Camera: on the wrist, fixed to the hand. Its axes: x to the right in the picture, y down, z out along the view.
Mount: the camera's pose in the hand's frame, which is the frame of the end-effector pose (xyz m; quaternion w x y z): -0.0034 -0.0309 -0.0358 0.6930 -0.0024 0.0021 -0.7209
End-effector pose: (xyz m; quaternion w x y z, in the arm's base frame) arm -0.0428 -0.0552 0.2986 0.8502 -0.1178 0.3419 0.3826
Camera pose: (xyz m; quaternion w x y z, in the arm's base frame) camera -0.0394 -0.0947 0.2726 0.8640 -0.3310 0.1529 -0.3472
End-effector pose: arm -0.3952 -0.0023 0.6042 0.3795 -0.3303 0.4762 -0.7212
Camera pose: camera -0.4307 0.0242 0.6210 0.2587 0.5716 -0.0944 0.7729
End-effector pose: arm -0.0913 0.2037 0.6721 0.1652 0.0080 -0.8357 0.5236
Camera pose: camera -0.0727 0.2206 0.7123 0.4938 0.6065 -0.5743 0.2418
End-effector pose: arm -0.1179 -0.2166 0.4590 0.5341 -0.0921 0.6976 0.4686
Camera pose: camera -0.1206 -0.2616 0.4443 0.7063 -0.5690 0.4171 -0.0588
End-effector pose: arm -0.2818 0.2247 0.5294 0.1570 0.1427 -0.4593 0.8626
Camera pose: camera -0.2699 0.2705 0.5319 0.7320 0.4278 -0.2172 0.4838
